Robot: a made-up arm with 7 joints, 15 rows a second.
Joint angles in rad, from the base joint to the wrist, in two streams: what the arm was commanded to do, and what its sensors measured. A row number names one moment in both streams.
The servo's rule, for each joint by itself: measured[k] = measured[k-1] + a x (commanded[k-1-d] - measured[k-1]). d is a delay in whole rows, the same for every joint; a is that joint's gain. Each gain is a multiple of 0.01, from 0.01 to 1. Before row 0 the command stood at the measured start. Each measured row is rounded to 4 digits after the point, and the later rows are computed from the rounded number. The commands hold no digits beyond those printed.
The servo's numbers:
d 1
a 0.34 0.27 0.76 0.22 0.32 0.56 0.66
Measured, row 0: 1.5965 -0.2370 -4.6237 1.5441 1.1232 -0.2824 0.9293
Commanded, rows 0 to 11: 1.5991 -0.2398 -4.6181 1.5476 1.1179 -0.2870 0.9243; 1.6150 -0.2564 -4.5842 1.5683 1.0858 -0.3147 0.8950; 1.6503 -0.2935 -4.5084 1.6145 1.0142 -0.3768 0.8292; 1.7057 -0.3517 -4.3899 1.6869 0.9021 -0.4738 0.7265; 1.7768 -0.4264 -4.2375 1.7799 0.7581 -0.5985 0.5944; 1.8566 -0.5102 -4.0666 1.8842 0.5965 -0.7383 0.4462; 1.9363 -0.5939 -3.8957 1.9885 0.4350 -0.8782 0.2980; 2.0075 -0.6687 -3.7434 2.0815 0.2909 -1.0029 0.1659; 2.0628 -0.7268 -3.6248 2.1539 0.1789 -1.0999 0.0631; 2.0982 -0.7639 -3.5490 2.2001 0.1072 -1.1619 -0.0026; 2.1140 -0.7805 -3.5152 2.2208 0.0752 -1.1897 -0.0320; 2.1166 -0.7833 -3.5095 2.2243 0.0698 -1.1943 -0.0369
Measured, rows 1 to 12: 1.5965 -0.2370 -4.6237 1.5441 1.1232 -0.2824 0.9293; 1.5974 -0.2378 -4.6194 1.5449 1.1215 -0.2850 0.9260; 1.6034 -0.2428 -4.5926 1.5500 1.1101 -0.3016 0.9055; 1.6193 -0.2565 -4.5286 1.5642 1.0794 -0.3437 0.8551; 1.6487 -0.2822 -4.4232 1.5912 1.0227 -0.4166 0.7702; 1.6923 -0.3211 -4.2821 1.6327 0.9380 -0.5185 0.6542; 1.7482 -0.3722 -4.1183 1.6880 0.8287 -0.6416 0.5169; 1.8122 -0.4321 -3.9491 1.7541 0.7027 -0.7741 0.3724; 1.8786 -0.4960 -3.7928 1.8261 0.5709 -0.9022 0.2361; 1.9412 -0.5583 -3.6651 1.8982 0.4455 -1.0129 0.1219; 1.9946 -0.6138 -3.5769 1.9646 0.3372 -1.0963 0.0397; 2.0352 -0.6588 -3.5300 2.0210 0.2534 -1.1486 -0.0076
